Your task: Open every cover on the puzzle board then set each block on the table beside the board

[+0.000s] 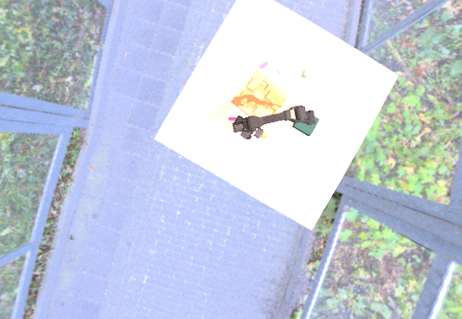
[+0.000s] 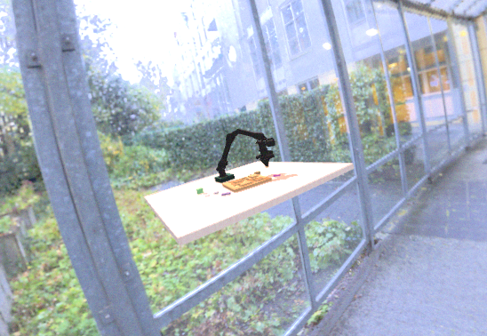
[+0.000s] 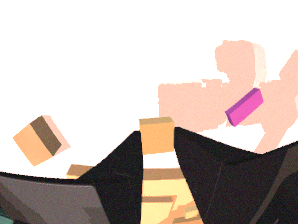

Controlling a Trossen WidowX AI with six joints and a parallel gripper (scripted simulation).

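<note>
My gripper tip is 220 mm to the left of the puzzle board, 50 mm above it and 10 mm short of it. Also, from my gripper tip: lilac block (470 mm to the right, 60 mm below, 60 mm ahead); then green block (520 mm to the right, 230 mm behind, 50 mm below); then pink block (120 mm ahead, 60 mm below, 30 mm to the right).
</note>
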